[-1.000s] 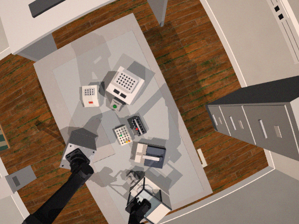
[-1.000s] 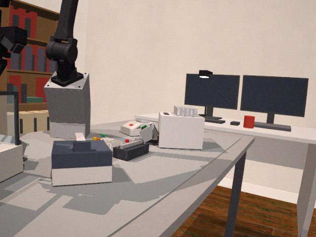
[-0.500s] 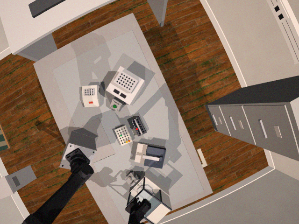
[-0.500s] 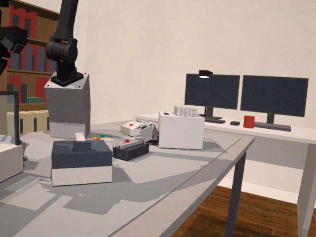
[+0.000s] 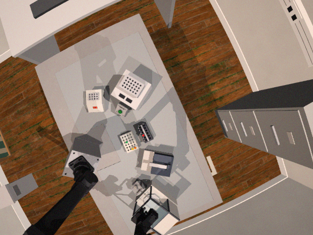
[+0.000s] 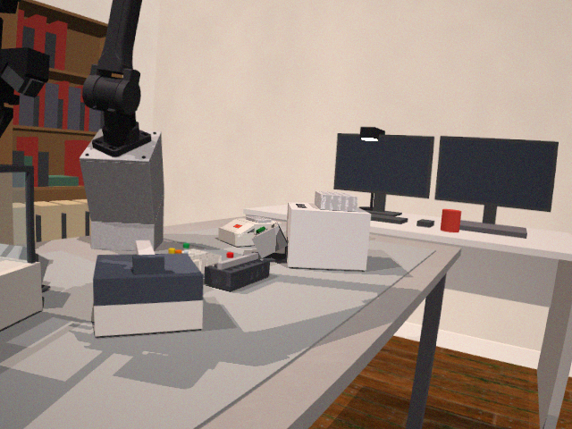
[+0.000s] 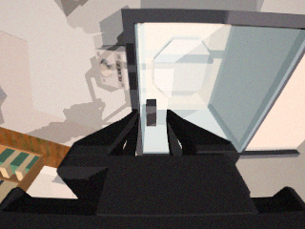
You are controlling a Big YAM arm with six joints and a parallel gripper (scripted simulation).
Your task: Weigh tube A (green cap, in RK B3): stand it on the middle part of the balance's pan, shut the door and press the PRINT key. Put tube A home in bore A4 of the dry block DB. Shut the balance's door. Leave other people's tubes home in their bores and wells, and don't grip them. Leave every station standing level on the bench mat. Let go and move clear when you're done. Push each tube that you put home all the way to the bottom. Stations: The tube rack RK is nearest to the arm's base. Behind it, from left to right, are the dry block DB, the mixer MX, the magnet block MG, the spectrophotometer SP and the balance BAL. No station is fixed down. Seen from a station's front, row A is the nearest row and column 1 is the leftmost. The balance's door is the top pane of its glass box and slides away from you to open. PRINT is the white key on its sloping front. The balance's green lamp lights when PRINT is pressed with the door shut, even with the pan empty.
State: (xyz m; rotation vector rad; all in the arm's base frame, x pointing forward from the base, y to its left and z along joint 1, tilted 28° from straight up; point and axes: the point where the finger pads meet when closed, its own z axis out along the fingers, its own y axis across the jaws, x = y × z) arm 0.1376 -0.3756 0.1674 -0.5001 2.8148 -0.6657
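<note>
My hand is 1 cm short of the tinted glass pane, 3 cm to the left of it and 1 cm above it. The rest, counted from my hand: spectrophotometer: 19 cm ahead, 15 cm to the left, 16 cm below; then white print key: 2 cm behind, 9 cm to the left, 15 cm below; then pale pan: 2 cm ahead, 5 cm to the right, 14 cm below.
</note>
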